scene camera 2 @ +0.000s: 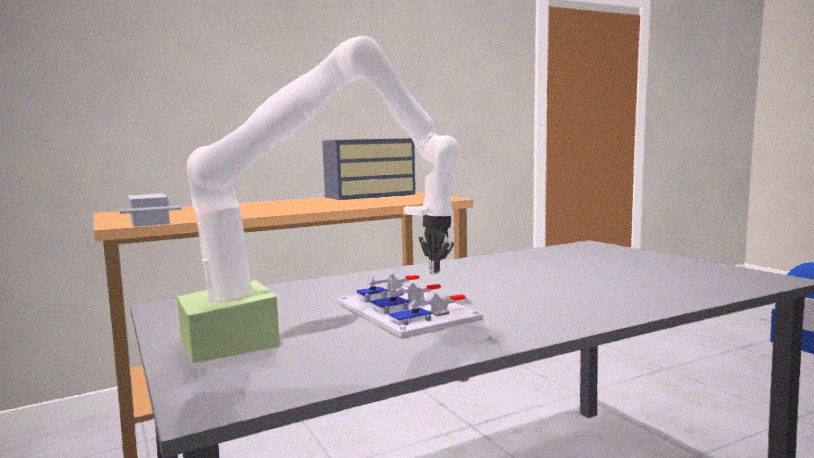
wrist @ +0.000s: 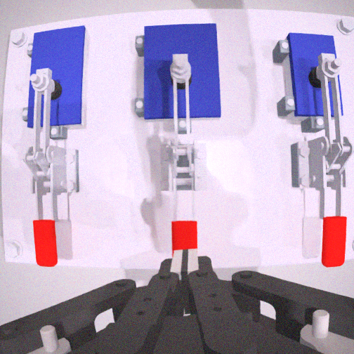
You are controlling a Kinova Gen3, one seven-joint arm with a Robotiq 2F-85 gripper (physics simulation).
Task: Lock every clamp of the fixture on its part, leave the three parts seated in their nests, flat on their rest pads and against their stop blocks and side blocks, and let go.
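Pixels of known places: gripper, fingertip midpoint: (scene camera 2: 434, 274); arm's base at its link origin: (scene camera 2: 230, 295).
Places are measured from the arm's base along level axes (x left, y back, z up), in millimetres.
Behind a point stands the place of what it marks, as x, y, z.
The white fixture plate (scene camera 2: 444, 323) @(-112, -469, -96) (wrist: 115, 210) bears three blue parts, a left one (wrist: 67, 65), a middle one (wrist: 200, 50) and a right one (wrist: 307, 50) in the wrist view. They look flat, beside their grey blocks; exact contact cannot be told. Each clamp arm reaches over its part, its black tip at the part's top. The red handles, left (wrist: 45, 243), middle (scene camera 2: 433, 286) @(68, -515, -53) (wrist: 184, 235) and right (wrist: 334, 242), lie low, pointing away from the parts. My gripper (scene camera 2: 434, 271) @(79, -522, -22) (wrist: 186, 264) is shut and empty, above the middle handle's end and apart from it.
The fixture stands on the grey table (scene camera 2: 569, 296) @(5, -896, -108). The green base block (scene camera 2: 227, 327) @(-91, 13, -45) of the arm stands to the left in the scene view. Behind are a wooden bench (scene camera 2: 273, 213) with a drawer cabinet (scene camera 2: 375, 168) and a grey box (scene camera 2: 149, 210).
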